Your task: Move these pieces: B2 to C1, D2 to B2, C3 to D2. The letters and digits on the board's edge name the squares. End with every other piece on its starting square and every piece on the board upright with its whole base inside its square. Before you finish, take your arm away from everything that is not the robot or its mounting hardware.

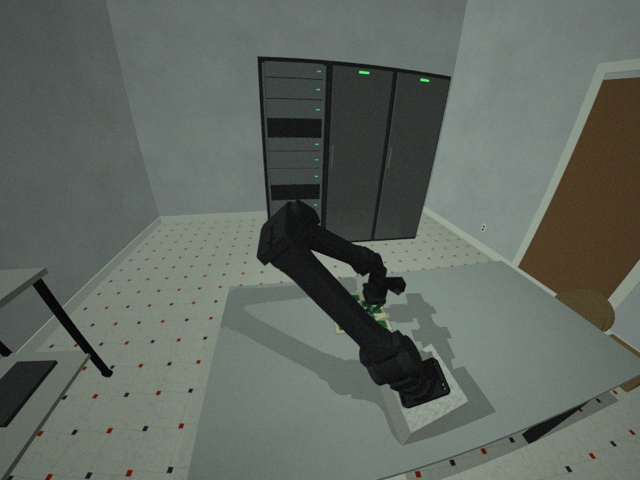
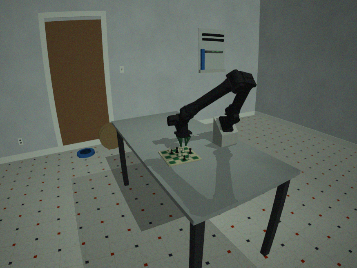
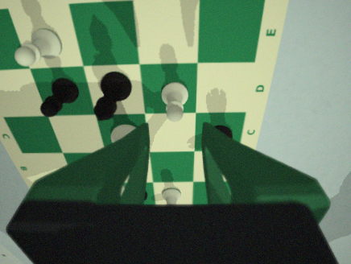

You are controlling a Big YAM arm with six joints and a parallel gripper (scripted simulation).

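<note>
Right now the tall white piece is 4 cm ahead of my hand, 3 cm to the left of it and 2 cm below it. The rest, counted from my hand: chessboard: 5 cm below, 4 cm ahead, 3 cm to the left.
</note>
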